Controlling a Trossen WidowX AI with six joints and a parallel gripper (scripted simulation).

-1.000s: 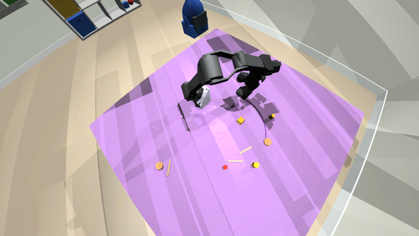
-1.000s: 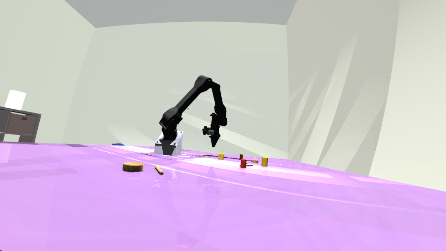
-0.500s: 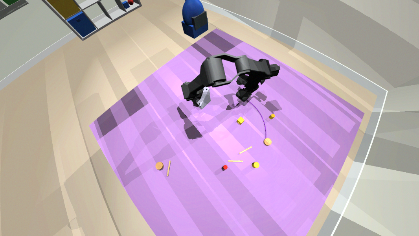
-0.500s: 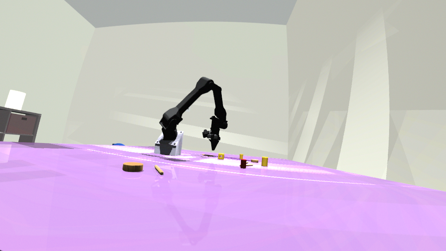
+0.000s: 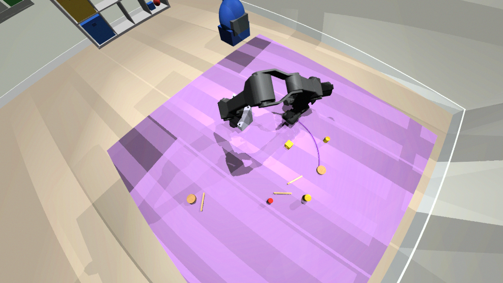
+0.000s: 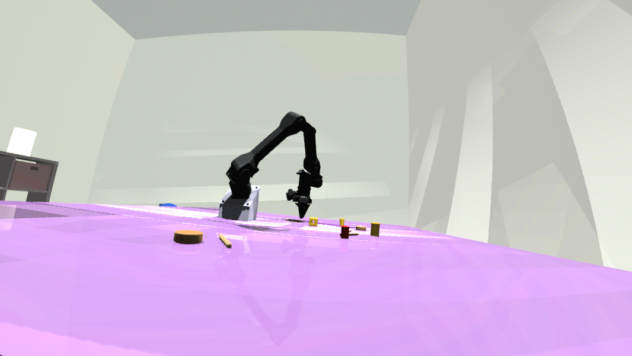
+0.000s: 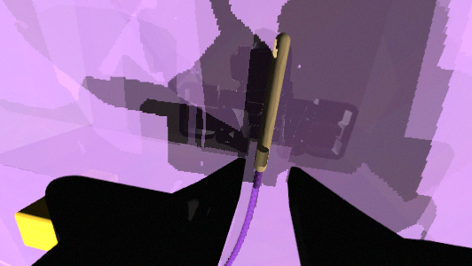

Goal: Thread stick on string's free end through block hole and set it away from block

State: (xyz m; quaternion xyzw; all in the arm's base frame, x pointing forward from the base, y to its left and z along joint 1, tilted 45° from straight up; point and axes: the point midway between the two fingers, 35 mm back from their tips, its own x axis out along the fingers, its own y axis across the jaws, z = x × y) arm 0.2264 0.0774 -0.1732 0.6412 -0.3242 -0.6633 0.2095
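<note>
Now: gripper tip 20 mm past the thin stick and 10 mm above it. The rest, counted from my gripper tip: yellow wooden block: 50 mm ahead, 150 mm to the right; then red piece: 120 mm ahead, 410 mm to the right.
</note>
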